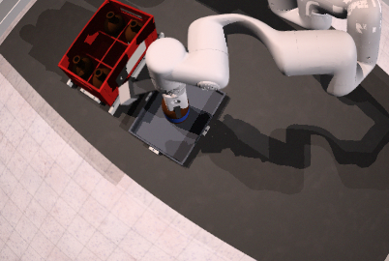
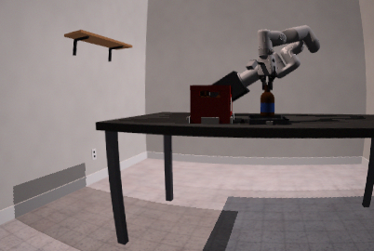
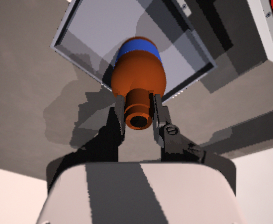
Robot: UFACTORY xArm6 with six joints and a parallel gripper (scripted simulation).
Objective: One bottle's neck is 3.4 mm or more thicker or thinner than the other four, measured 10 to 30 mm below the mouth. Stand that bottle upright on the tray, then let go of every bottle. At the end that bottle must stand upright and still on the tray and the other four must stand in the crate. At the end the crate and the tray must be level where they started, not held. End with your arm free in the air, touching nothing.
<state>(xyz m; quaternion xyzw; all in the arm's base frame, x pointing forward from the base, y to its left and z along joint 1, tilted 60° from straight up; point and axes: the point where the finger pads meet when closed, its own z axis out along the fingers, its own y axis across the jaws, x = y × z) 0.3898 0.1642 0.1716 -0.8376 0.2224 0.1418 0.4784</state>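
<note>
My hand is 17 cm above the dark flat tray. Also, from my hand: red crate 28 cm to the right, 9 cm below, 2 cm ahead.
</note>
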